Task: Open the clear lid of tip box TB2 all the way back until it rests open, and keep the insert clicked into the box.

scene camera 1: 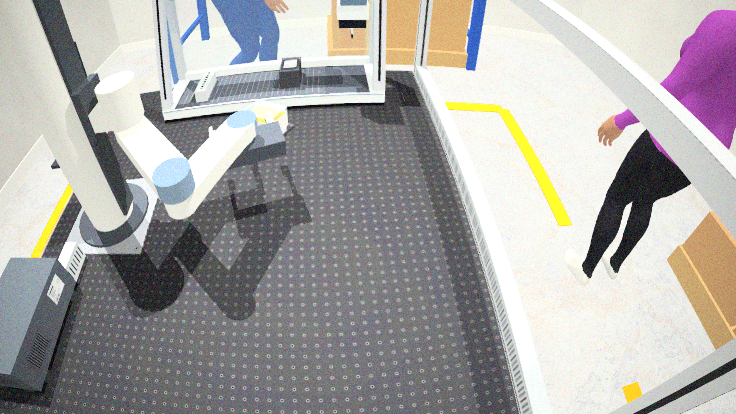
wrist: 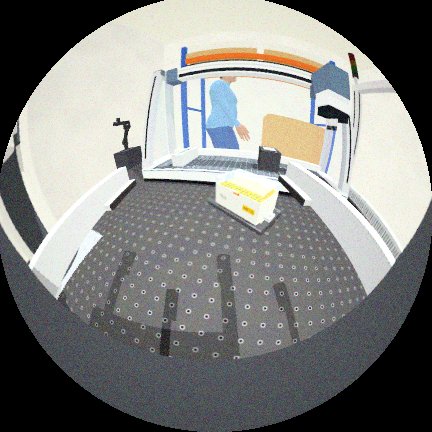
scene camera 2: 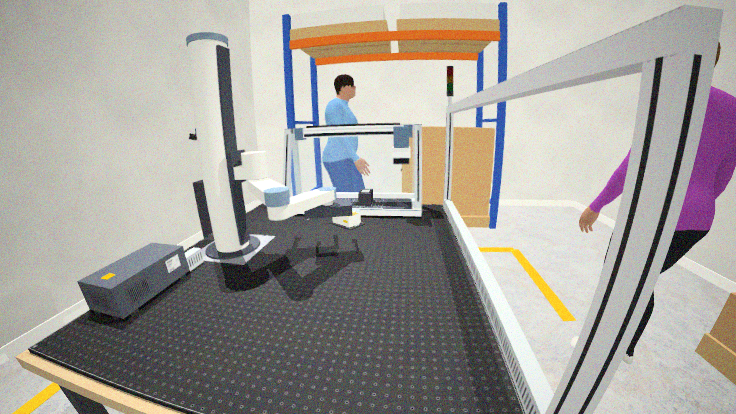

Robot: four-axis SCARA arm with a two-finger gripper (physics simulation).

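Seen in the pictures: gripper, fingertip midpoint: (wrist: 204, 167); arm's base at its link origin: (scene camera 1: 115, 216) (scene camera 2: 233, 249).
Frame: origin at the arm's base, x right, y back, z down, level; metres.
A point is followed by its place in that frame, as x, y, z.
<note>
The tip box (scene camera 1: 277, 114) @[-0.306, -0.508, -0.089] (scene camera 2: 347, 220) @[-0.276, -0.480, -0.056] (wrist: 246, 201) @[-0.289, -0.462, -0.063], white with orange labels, stands upright on a dark base plate (wrist: 235, 218) @[-0.289, -0.444, -0.016]. Its yellow insert (scene camera 1: 268, 112) (wrist: 242, 187) @[-0.335, -0.450, -0.070] sits level inside the box. Pale see-through surfaces of the lid show around and behind the insert in the wrist view; the lid's angle cannot be told. The name TB2 cannot be read. My gripper (scene camera 1: 240, 124) @[-0.171, -0.420, -0.164] (wrist: 204, 167) @[-0.171, -0.420, -0.164] is open and empty, its fingers spread wide. In the wrist view the box is ahead, nearer the right finger. The arm partly hides the box in scene camera 1.
A gantry frame (scene camera 1: 231, 107) @[-0.450, -0.326, -0.043] (scene camera 2: 417, 169) @[-0.512, -0.825, -0.271] (wrist: 180, 175) @[-0.450, -0.234, -0.038] stands behind the box, bearing a black block (scene camera 1: 290, 72) @[-0.515, -0.535, -0.126] (scene camera 2: 365, 196) @[-0.515, -0.537, -0.115] (wrist: 269, 158) @[-0.515, -0.528, -0.106] and a white rack (scene camera 1: 204, 86) @[-0.517, -0.215, -0.107]. A slotted white rail (scene camera 1: 465, 198) @[0.010, -1.004, -0.023] runs along the right side. A grey controller (scene camera 1: 28, 314) @[0.409, 0.050, -0.128] (scene camera 2: 133, 278) @[0.474, 0.035, -0.118] stands front left. People stand outside.
</note>
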